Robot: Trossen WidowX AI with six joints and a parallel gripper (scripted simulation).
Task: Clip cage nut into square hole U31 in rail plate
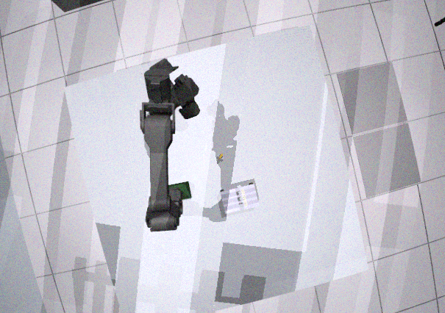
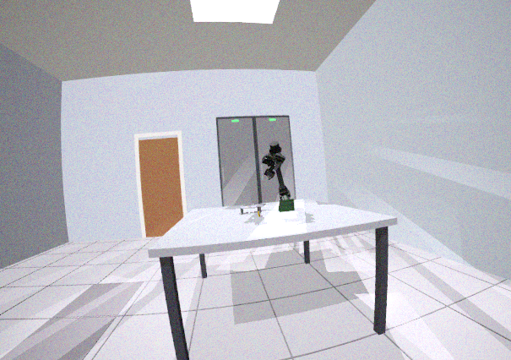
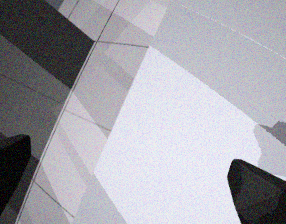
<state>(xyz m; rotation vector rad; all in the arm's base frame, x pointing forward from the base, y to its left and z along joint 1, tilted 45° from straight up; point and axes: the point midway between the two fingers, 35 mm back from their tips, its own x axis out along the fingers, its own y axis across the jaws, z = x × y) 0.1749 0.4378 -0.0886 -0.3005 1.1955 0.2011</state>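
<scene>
My gripper tip is 60 mm short of the cage nut, 280 mm to the left of it and 270 mm above it.
</scene>
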